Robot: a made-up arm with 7 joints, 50 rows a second.
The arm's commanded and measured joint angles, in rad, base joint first. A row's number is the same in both.
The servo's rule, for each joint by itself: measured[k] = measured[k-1] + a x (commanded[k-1-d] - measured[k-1]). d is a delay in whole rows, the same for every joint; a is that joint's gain. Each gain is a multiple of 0.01, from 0.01 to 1. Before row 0 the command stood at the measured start. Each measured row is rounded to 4 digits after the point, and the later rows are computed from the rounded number. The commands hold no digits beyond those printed.
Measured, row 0:
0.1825, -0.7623, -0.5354, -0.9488, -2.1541, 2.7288, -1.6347
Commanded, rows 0 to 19:
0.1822, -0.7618, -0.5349, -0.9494, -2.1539, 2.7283, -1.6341
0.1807, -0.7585, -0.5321, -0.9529, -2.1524, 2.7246, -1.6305
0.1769, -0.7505, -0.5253, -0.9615, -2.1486, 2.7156, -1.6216
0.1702, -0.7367, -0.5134, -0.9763, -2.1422, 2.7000, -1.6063
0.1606, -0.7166, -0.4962, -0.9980, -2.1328, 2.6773, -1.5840
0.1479, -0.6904, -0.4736, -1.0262, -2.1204, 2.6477, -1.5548
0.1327, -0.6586, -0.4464, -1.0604, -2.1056, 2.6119, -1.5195
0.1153, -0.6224, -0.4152, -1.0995, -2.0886, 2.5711, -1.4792
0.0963, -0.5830, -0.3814, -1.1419, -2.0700, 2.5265, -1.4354
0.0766, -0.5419, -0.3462, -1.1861, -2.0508, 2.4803, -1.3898
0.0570, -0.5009, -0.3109, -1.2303, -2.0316, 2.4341, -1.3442
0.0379, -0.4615, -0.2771, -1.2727, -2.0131, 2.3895, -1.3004
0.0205, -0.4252, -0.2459, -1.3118, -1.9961, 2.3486, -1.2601
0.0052, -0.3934, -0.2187, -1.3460, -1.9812, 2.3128, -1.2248
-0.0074, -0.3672, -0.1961, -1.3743, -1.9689, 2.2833, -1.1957
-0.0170, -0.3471, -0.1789, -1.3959, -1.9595, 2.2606, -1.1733
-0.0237, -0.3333, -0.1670, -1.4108, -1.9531, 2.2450, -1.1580
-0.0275, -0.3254, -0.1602, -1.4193, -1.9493, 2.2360, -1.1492
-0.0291, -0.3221, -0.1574, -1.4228, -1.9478, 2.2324, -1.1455
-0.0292, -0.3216, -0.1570, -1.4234, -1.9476, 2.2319, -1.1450
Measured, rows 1 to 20:
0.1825, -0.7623, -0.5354, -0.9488, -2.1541, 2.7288, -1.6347
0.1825, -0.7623, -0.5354, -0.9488, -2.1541, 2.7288, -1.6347
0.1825, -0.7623, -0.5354, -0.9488, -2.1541, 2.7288, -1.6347
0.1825, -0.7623, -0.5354, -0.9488, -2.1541, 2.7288, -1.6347
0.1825, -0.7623, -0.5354, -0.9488, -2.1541, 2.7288, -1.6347
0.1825, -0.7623, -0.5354, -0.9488, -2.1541, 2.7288, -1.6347
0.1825, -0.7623, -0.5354, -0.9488, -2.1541, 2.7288, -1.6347
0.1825, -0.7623, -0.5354, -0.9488, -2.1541, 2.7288, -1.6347
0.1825, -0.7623, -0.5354, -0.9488, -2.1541, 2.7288, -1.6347
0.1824, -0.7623, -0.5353, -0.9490, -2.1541, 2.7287, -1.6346
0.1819, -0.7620, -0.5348, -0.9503, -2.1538, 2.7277, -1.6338
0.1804, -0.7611, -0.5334, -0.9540, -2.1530, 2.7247, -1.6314
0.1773, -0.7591, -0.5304, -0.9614, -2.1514, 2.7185, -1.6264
0.1723, -0.7557, -0.5253, -0.9735, -2.1486, 2.7082, -1.6179
0.1650, -0.7505, -0.5175, -0.9909, -2.1444, 2.6931, -1.6053
0.1553, -0.7431, -0.5068, -1.0138, -2.1386, 2.6728, -1.5881
0.1433, -0.7334, -0.4931, -1.0421, -2.1311, 2.6474, -1.5663
0.1292, -0.7214, -0.4763, -1.0750, -2.1219, 2.6172, -1.5401
0.1134, -0.7070, -0.4568, -1.1117, -2.1112, 2.5830, -1.5100
0.0965, -0.6905, -0.4349, -1.1508, -2.0993, 2.5458, -1.4768
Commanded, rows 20 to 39:
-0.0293, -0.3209, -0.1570, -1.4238, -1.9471, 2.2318, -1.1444
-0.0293, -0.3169, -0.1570, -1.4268, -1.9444, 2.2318, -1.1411
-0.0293, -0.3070, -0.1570, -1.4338, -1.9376, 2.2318, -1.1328
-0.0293, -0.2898, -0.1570, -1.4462, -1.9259, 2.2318, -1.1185
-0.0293, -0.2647, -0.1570, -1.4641, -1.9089, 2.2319, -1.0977
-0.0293, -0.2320, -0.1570, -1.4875, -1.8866, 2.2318, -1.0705
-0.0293, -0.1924, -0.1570, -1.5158, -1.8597, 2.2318, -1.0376
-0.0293, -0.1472, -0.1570, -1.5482, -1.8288, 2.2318, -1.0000
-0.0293, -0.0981, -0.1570, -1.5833, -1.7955, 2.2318, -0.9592
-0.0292, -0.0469, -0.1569, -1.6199, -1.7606, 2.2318, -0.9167
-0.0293, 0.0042, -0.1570, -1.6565, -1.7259, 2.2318, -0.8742
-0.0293, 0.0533, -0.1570, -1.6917, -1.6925, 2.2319, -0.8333
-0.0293, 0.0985, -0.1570, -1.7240, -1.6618, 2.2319, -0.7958
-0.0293, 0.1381, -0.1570, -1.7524, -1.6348, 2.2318, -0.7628
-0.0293, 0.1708, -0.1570, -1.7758, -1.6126, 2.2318, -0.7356
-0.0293, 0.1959, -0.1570, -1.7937, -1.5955, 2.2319, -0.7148
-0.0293, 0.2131, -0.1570, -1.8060, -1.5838, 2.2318, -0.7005
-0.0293, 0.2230, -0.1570, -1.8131, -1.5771, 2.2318, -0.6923
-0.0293, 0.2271, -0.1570, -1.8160, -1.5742, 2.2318, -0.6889
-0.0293, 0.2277, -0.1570, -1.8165, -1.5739, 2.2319, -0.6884
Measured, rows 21 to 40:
0.0789, -0.6722, -0.4112, -1.1910, -2.0864, 2.5067, -1.4415
0.0614, -0.6524, -0.3864, -1.2309, -2.0729, 2.4672, -1.4052
0.0445, -0.6317, -0.3612, -1.2689, -2.0591, 2.4286, -1.3691
0.0289, -0.6105, -0.3364, -1.3037, -2.0456, 2.3923, -1.3344
0.0151, -0.5894, -0.3128, -1.3341, -2.0327, 2.3594, -1.3022
0.0035, -0.5689, -0.2909, -1.3594, -2.0208, 2.3308, -1.2734
-0.0058, -0.5494, -0.2713, -1.3792, -2.0101, 2.3071, -1.2486
-0.0128, -0.5312, -0.2542, -1.3936, -2.0008, 2.2884, -1.2280
-0.0177, -0.5144, -0.2396, -1.4034, -1.9928, 2.2743, -1.2114
-0.0212, -0.4989, -0.2272, -1.4101, -1.9859, 2.2637, -1.1980
-0.0236, -0.4843, -0.2167, -1.4156, -1.9797, 2.2557, -1.1866
-0.0253, -0.4701, -0.2077, -1.4216, -1.9734, 2.2497, -1.1758
-0.0265, -0.4557, -0.2001, -1.4297, -1.9663, 2.2452, -1.1643
-0.0273, -0.4404, -0.1936, -1.4411, -1.9577, 2.2419, -1.1510
-0.0279, -0.4237, -0.1881, -1.4564, -1.9470, 2.2394, -1.1349
-0.0283, -0.4052, -0.1834, -1.4760, -1.9339, 2.2375, -1.1154
-0.0286, -0.3846, -0.1794, -1.4998, -1.9181, 2.2361, -1.0923
-0.0288, -0.3617, -0.1760, -1.5274, -1.8997, 2.2350, -1.0657
-0.0289, -0.3365, -0.1731, -1.5579, -1.8788, 2.2342, -1.0359
-0.0290, -0.3092, -0.1707, -1.5904, -1.8559, 2.2336, -1.0036

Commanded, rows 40 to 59:
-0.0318, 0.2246, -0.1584, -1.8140, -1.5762, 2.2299, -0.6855
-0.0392, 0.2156, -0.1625, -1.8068, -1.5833, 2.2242, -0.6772
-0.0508, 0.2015, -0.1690, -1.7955, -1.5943, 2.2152, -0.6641
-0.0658, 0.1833, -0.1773, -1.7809, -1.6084, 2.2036, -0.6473
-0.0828, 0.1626, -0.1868, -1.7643, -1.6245, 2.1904, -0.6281
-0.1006, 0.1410, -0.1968, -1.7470, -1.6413, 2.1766, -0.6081
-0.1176, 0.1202, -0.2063, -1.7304, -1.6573, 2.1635, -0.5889
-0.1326, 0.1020, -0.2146, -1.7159, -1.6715, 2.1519, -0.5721
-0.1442, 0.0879, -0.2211, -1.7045, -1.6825, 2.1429, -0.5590
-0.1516, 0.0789, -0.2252, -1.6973, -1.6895, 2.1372, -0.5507
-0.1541, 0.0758, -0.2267, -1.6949, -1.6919, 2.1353, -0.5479
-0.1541, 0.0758, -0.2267, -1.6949, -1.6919, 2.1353, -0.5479
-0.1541, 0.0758, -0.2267, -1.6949, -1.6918, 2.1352, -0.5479
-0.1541, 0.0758, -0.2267, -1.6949, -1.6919, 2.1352, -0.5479
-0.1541, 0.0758, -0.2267, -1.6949, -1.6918, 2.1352, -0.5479
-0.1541, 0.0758, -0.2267, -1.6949, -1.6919, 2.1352, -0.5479
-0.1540, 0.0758, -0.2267, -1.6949, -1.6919, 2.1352, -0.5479
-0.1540, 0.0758, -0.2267, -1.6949, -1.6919, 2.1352, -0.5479
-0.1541, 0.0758, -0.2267, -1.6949, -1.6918, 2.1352, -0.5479
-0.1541, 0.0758, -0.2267, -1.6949, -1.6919, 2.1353, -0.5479
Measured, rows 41 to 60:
-0.0291, -0.2802, -0.1686, -1.6238, -1.8314, 2.2332, -0.9695
-0.0292, -0.2499, -0.1669, -1.6569, -1.8060, 2.2329, -0.9348
-0.0292, -0.2189, -0.1654, -1.6884, -1.7803, 2.2326, -0.9004
-0.0292, -0.1877, -0.1641, -1.7172, -1.7551, 2.2324, -0.8674
-0.0292, -0.1570, -0.1630, -1.7424, -1.7312, 2.2323, -0.8369
-0.0292, -0.1274, -0.1621, -1.7634, -1.7091, 2.2322, -0.8096
-0.0292, -0.0994, -0.1613, -1.7798, -1.6893, 2.2321, -0.7861
-0.0292, -0.0733, -0.1607, -1.7917, -1.6720, 2.2320, -0.7667
-0.0292, -0.0492, -0.1601, -1.7999, -1.6573, 2.2320, -0.7510
-0.0300, -0.0273, -0.1598, -1.8046, -1.6451, 2.2315, -0.7379
-0.0328, -0.0079, -0.1602, -1.8053, -1.6358, 2.2297, -0.7258
-0.0382, 0.0089, -0.1615, -1.8021, -1.6296, 2.2261, -0.7135
-0.0465, 0.0229, -0.1639, -1.7951, -1.6264, 2.2205, -0.7003
-0.0574, 0.0341, -0.1673, -1.7849, -1.6261, 2.2130, -0.6859
-0.0704, 0.0427, -0.1717, -1.7724, -1.6284, 2.2039, -0.6703
-0.0846, 0.0489, -0.1769, -1.7585, -1.6327, 2.1938, -0.6540
-0.0990, 0.0531, -0.1826, -1.7444, -1.6385, 2.1833, -0.6376
-0.1126, 0.0559, -0.1884, -1.7312, -1.6451, 2.1732, -0.6219
-0.1243, 0.0577, -0.1939, -1.7200, -1.6518, 2.1642, -0.6077
-0.1332, 0.0591, -0.1988, -1.7117, -1.6578, 2.1570, -0.5957

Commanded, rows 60 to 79:
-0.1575, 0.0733, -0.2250, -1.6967, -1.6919, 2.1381, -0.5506
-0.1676, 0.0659, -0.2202, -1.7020, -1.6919, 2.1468, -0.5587
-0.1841, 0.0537, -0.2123, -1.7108, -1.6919, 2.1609, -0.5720
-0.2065, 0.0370, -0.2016, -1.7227, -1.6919, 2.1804, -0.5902
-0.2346, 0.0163, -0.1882, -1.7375, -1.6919, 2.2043, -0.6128
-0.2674, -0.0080, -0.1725, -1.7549, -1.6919, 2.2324, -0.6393
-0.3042, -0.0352, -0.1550, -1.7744, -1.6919, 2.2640, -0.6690
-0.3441, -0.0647, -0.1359, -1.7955, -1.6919, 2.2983, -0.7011
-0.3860, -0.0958, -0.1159, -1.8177, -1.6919, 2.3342, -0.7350
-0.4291, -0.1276, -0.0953, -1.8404, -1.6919, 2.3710, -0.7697
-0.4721, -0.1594, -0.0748, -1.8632, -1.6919, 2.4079, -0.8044
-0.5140, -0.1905, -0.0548, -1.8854, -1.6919, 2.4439, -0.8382
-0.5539, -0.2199, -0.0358, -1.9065, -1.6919, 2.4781, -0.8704
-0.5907, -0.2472, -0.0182, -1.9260, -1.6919, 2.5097, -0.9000
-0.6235, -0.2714, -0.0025, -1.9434, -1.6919, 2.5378, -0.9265
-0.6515, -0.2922, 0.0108, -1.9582, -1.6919, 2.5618, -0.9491
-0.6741, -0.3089, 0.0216, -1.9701, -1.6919, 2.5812, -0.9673
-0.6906, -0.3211, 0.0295, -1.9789, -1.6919, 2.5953, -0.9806
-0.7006, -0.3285, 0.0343, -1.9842, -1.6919, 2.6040, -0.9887
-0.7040, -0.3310, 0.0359, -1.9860, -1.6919, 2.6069, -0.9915
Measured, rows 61 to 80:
-0.1395, 0.0604, -0.2030, -1.7062, -1.6629, 2.1516, -0.5861
-0.1439, 0.0616, -0.2066, -1.7025, -1.6672, 2.1475, -0.5785
-0.1470, 0.0627, -0.2096, -1.7000, -1.6709, 2.1444, -0.5724
-0.1491, 0.0637, -0.2122, -1.6983, -1.6740, 2.1421, -0.5675
-0.1506, 0.0647, -0.2144, -1.6972, -1.6767, 2.1404, -0.5636
-0.1516, 0.0656, -0.2162, -1.6964, -1.6790, 2.1391, -0.5605
-0.1523, 0.0664, -0.2178, -1.6959, -1.6809, 2.1381, -0.5580
-0.1528, 0.0672, -0.2191, -1.6956, -1.6825, 2.1374, -0.5560
-0.1532, 0.0679, -0.2202, -1.6954, -1.6839, 2.1369, -0.5544
-0.1545, 0.0683, -0.2209, -1.6958, -1.6851, 2.1372, -0.5536
-0.1584, 0.0681, -0.2208, -1.6978, -1.6861, 2.1396, -0.5546
-0.1661, 0.0669, -0.2195, -1.7021, -1.6870, 2.1449, -0.5581
-0.1782, 0.0645, -0.2168, -1.7089, -1.6877, 2.1538, -0.5645
-0.1951, 0.0606, -0.2125, -1.7183, -1.6883, 2.1664, -0.5742
-0.2168, 0.0551, -0.2065, -1.7304, -1.6888, 2.1829, -0.5872
-0.2430, 0.0479, -0.1988, -1.7449, -1.6893, 2.2032, -0.6036
-0.2733, 0.0389, -0.1894, -1.7616, -1.6897, 2.2270, -0.6231
-0.3071, 0.0281, -0.1784, -1.7801, -1.6900, 2.2538, -0.6455
-0.3437, 0.0156, -0.1659, -1.8000, -1.6903, 2.2831, -0.6703
-0.3822, 0.0016, -0.1522, -1.8209, -1.6905, 2.3143, -0.6971

